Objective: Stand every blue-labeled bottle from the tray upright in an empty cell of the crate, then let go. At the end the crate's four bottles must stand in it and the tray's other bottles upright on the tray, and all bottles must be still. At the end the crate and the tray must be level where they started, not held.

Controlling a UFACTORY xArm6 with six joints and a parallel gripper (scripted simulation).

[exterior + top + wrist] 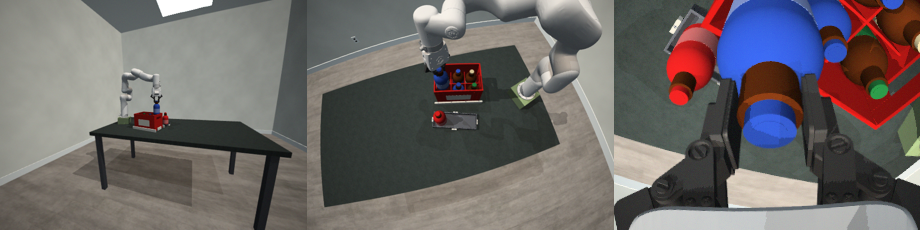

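Now: the crate 10 cm behind my hand, 1 cm to the right of it and 23 cm below it. From my hand the other things lie so: grey tray: 19 cm to the left, 30 cm below; then red-labeled bottle: 8 cm ahead, 15 cm to the left, 23 cm below.
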